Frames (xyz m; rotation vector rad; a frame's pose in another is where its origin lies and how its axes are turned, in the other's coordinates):
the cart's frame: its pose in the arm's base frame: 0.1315 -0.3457 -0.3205 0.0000 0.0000 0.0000
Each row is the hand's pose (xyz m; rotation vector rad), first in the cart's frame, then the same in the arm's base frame.
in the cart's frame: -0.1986 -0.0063 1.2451 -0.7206 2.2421 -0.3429
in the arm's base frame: -0.0671 -0.3520 0.9246 -0.7206 2.2421 -0.3429
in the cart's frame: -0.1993 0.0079 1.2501 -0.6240 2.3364 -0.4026
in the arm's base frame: -0.0678 -0.3378 0.9296 -0.6240 2.3364 -0.4026
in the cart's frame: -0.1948 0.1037 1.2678 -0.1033 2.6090 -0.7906
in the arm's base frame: -0.0633 -0.2420 0.9473 -0.1033 2.6090 -0.7906
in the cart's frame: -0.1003 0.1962 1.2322 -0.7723 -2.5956 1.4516
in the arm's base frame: 0.0312 -0.1495 0.9117 -0.7723 -2.5956 1.4516
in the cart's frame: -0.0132 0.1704 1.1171 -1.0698 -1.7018 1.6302
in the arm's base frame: 0.1183 -0.1753 0.7966 -1.0698 -1.7018 1.6302
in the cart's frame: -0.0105 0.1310 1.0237 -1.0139 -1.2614 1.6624
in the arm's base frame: 0.1210 -0.2147 0.7032 -1.0139 -1.2614 1.6624
